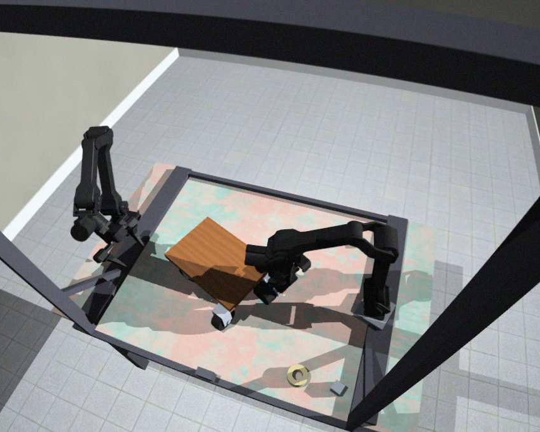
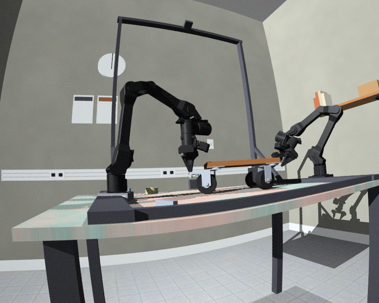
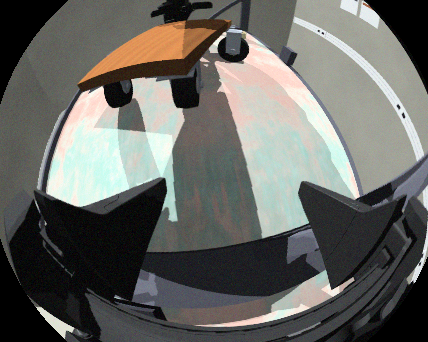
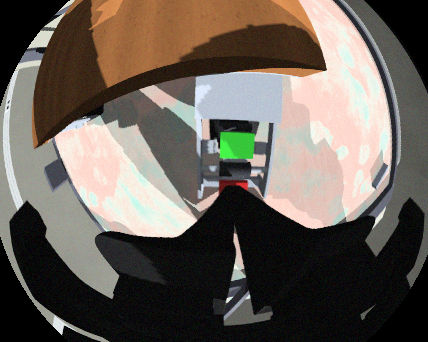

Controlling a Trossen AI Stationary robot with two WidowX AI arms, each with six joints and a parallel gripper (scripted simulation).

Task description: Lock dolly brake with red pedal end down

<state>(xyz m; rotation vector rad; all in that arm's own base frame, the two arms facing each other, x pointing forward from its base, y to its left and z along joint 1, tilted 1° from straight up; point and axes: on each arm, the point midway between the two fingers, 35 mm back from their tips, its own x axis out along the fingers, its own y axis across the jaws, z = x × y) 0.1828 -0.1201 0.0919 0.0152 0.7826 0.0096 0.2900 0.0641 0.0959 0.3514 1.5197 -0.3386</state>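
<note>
Now: right hand 40 mm above the brake pedal, 10 mm to the right of it and 10 mm short of it.
</note>
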